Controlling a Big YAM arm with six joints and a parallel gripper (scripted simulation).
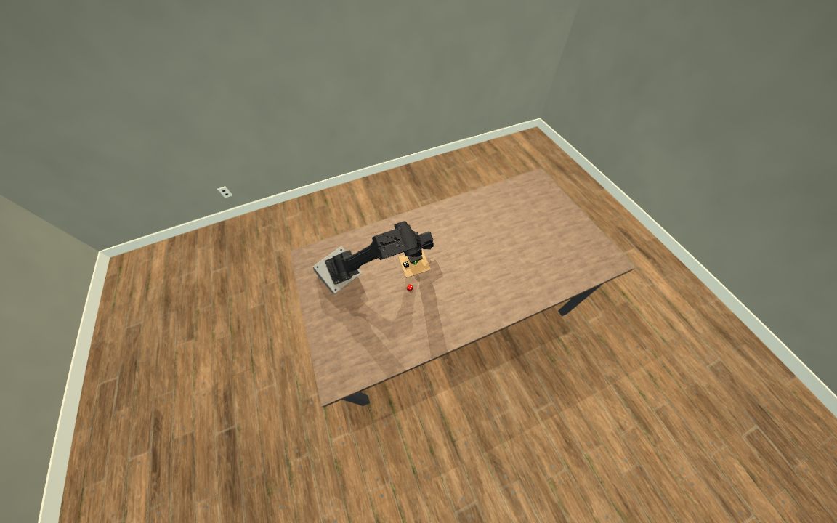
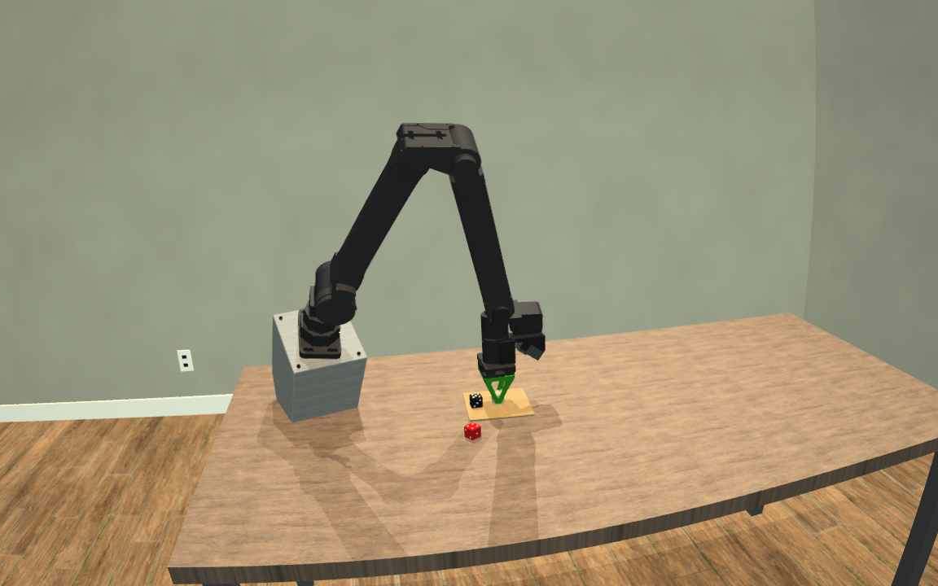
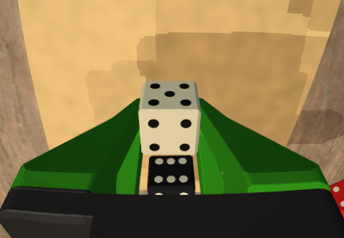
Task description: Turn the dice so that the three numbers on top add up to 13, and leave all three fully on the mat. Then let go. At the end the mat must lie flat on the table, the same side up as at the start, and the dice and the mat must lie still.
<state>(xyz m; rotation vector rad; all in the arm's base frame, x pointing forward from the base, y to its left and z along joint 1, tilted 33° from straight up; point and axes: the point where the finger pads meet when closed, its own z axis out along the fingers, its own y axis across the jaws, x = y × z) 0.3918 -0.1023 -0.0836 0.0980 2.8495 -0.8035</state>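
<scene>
Right now my hand is right at the white die. Round my hand: tan mat 20 mm below; then black die 50 mm behind; then red die 120 mm to the right, 100 mm behind, 10 mm below.
</scene>
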